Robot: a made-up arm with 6 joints. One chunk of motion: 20 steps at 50 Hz.
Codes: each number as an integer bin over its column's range. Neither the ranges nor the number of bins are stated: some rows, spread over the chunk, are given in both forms.
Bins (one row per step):
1: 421 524 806 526 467 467
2: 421 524 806 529 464 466
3: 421 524 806 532 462 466
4: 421 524 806 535 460 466
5: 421 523 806 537 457 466
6: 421 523 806 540 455 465
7: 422 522 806 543 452 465
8: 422 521 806 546 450 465
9: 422 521 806 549 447 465
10: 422 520 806 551 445 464
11: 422 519 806 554 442 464
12: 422 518 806 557 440 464
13: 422 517 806 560 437 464
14: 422 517 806 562 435 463
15: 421 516 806 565 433 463
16: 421 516 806 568 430 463
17: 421 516 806 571 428 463
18: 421 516 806 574 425 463
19: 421 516 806 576 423 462
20: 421 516 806 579 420 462
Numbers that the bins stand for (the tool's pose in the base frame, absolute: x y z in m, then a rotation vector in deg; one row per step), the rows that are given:
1: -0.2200 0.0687 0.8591 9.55 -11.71 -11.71
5: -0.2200 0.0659 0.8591 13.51 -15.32 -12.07
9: -0.2172 0.0603 0.8591 17.84 -18.92 -12.43
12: -0.2172 0.0519 0.8591 20.72 -21.44 -12.79
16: -0.2200 0.0462 0.8591 24.68 -25.05 -13.15
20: -0.2200 0.0462 0.8591 28.65 -28.65 -13.51
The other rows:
2: -0.2200 0.0687 0.8591 10.63 -12.79 -12.07
3: -0.2200 0.0687 0.8591 11.71 -13.51 -12.07
4: -0.2200 0.0687 0.8591 12.79 -14.23 -12.07
6: -0.2200 0.0659 0.8591 14.59 -16.04 -12.43
7: -0.2172 0.0631 0.8591 15.68 -17.12 -12.43
8: -0.2172 0.0603 0.8591 16.76 -17.84 -12.43
10: -0.2172 0.0575 0.8591 18.56 -19.64 -12.79
11: -0.2172 0.0547 0.8591 19.64 -20.72 -12.79
13: -0.2172 0.0490 0.8591 21.80 -22.52 -12.79
14: -0.2172 0.0490 0.8591 22.52 -23.24 -13.15
15: -0.2200 0.0462 0.8591 23.60 -23.96 -13.15
17: -0.2200 0.0462 0.8591 25.77 -25.77 -13.15
18: -0.2200 0.0462 0.8591 26.85 -26.85 -13.15
19: -0.2200 0.0462 0.8591 27.57 -27.57 -13.51

